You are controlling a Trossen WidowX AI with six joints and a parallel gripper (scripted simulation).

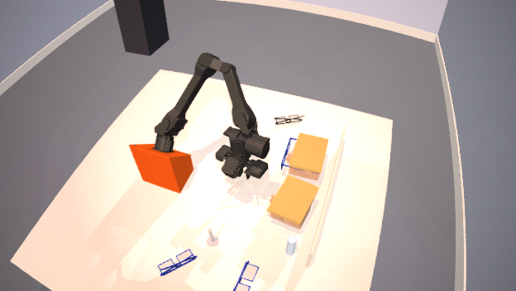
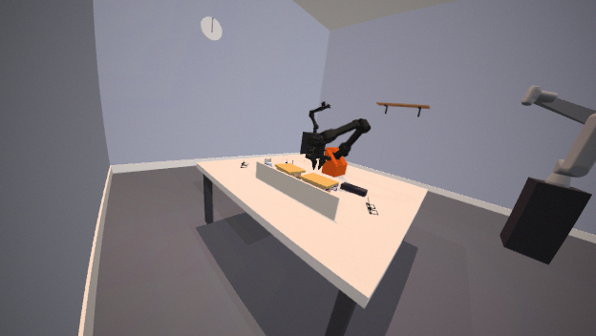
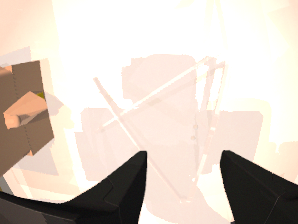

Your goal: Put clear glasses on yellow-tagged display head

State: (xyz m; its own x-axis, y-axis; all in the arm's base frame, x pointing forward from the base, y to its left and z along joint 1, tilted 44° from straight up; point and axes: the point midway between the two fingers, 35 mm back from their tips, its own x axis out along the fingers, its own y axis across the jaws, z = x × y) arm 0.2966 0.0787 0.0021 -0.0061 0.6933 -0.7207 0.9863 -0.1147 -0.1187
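Right now the peg is 250 mm to the right of my gripper tip, 60 mm below it and 10 mm behind it. From my gripper tip the other things lie so: low wall: 310 mm ahead, 80 mm to the left, 30 mm below; then dark case: 250 mm to the left, 100 mm behind, 60 mm below; then pale cylinder: 250 mm ahead, 180 mm to the right, 30 mm below.
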